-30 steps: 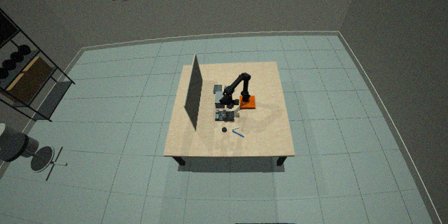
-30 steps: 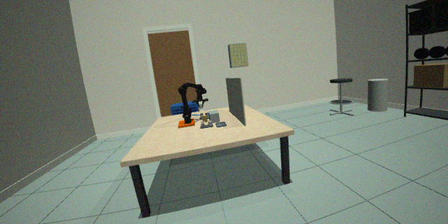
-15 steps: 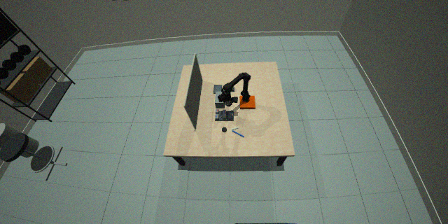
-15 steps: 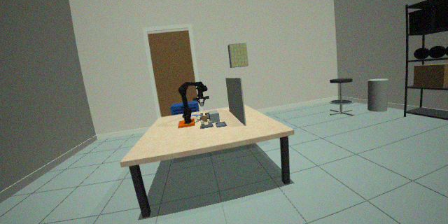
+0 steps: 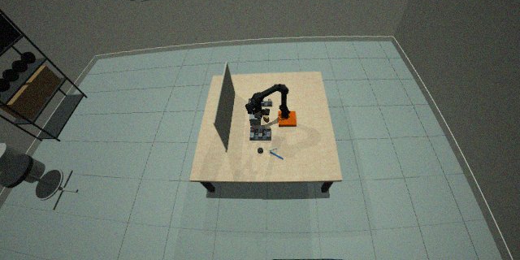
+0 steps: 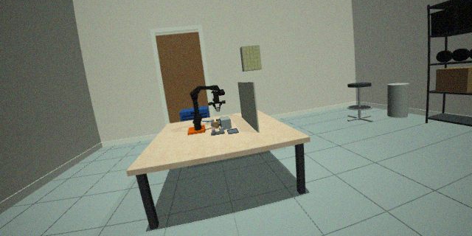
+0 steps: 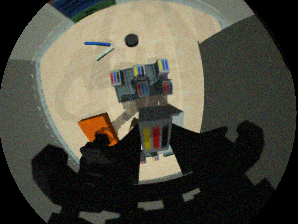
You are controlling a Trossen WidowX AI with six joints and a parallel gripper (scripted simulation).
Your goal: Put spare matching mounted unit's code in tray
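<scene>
Right now my gripper tip is 14 cm short of the dark tray, 28 cm to the left of it and 17 cm above it. The rest, counted from my gripper tip: spare 2 cm above; then grey mounted unit 7 cm ahead, 9 cm to the right, 12 cm below; then tan block 4 cm behind, 9 cm to the right, 14 cm below.
</scene>
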